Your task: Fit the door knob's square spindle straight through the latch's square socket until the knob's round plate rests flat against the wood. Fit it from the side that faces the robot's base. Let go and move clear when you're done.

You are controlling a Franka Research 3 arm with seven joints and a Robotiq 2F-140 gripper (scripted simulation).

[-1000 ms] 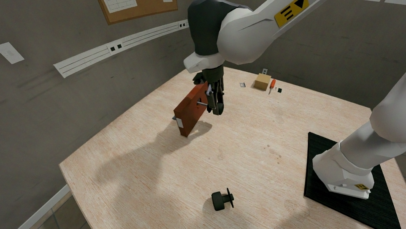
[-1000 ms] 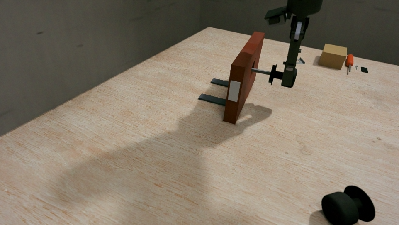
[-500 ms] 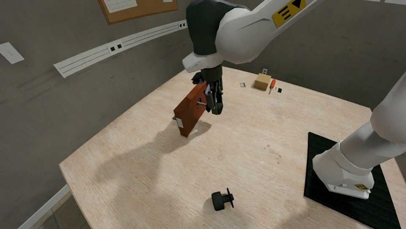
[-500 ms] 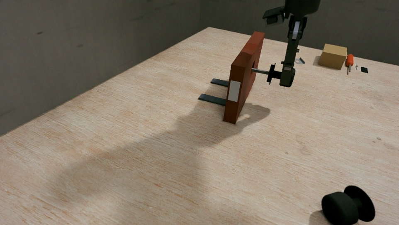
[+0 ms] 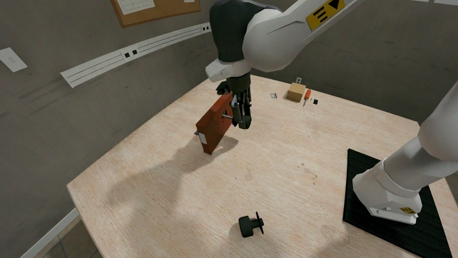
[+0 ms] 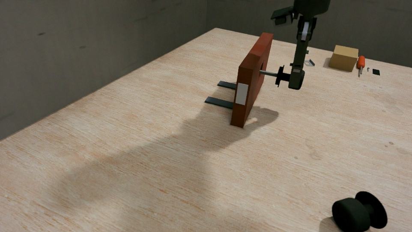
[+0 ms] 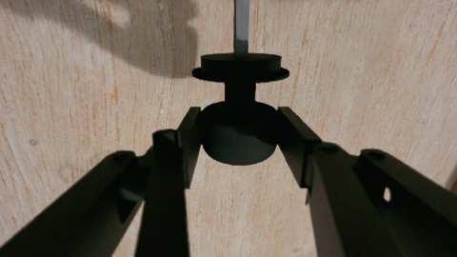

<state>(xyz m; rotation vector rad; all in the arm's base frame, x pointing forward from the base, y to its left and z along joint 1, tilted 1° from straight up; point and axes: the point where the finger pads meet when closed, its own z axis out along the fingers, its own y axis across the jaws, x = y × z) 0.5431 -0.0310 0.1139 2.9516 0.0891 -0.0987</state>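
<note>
My gripper is now 110 mm short of the red-brown wooden door slab and 30 mm above it. From my hand the other things lie so: black door knob: 40 mm ahead, 30 mm below; grey latch plate: 100 mm ahead, 150 mm to the left, 30 mm below; tan box: 150 mm behind, 490 mm to the right, 100 mm below.
</note>
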